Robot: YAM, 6 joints.
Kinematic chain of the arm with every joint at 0, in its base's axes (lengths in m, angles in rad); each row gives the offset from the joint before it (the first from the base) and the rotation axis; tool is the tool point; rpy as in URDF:
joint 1: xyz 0 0 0.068 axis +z
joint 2: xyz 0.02 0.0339 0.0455 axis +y
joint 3: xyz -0.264 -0.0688 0 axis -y
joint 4: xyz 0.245 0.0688 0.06 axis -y
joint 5: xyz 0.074 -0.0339 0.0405 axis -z
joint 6: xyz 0.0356 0 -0.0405 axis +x
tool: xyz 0 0 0 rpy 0 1.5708 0
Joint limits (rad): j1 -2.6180..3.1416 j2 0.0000..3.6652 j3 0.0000..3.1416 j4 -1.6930..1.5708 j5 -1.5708..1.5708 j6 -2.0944..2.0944
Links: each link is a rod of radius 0.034 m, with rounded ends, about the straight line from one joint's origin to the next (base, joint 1, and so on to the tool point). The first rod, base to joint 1, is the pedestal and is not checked.
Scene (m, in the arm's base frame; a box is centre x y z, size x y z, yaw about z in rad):
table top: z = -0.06
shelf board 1: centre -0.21 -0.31 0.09 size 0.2 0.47 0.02 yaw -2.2
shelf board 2: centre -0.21 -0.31 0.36 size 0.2 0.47 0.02 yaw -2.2
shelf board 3: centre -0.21 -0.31 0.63 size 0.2 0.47 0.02 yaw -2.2
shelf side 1: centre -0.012 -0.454 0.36 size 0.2 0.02 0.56 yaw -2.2
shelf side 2: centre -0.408 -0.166 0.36 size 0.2 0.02 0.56 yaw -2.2
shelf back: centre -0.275 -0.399 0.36 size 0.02 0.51 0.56 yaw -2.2
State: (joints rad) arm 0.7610 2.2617 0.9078 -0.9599 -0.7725 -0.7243
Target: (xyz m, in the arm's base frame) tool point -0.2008 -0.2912 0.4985
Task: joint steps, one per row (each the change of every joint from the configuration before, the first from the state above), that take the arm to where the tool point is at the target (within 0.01 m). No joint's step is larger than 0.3 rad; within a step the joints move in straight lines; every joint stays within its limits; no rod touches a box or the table.
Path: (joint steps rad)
1: -0.2735 -0.1075 0.0662 0.0121 0.0243 0.0000
2: -0.2735 -0.1074 0.0662 0.0121 0.0243 0.0000
3: -0.2734 -0.1075 0.0662 0.0121 0.0243 0.0000
4: -0.2735 -0.1075 0.0662 0.0120 0.0243 0.0000
5: -0.2735 -0.1074 0.0661 0.0121 0.0243 0.0000
6: -0.2735 -0.1075 0.0662 0.0121 0.0244 0.0000
7: -0.2735 -0.1075 0.0662 0.0121 0.0243 0.0000
8: -0.2734 -0.1074 0.0662 0.0121 0.0243 0.0000
9: -0.2735 -0.1075 0.0662 0.0121 0.0243 0.0000
10: -0.2735 -0.1075 0.0662 0.0120 0.0243 0.0000
11: -0.2735 -0.1075 0.0662 0.0121 0.0243 0.0000
12: 0.0128 0.2798 0.1709 0.1663 0.0085 0.0000
13: 0.0128 0.2797 0.1709 0.1663 0.0085 0.0000

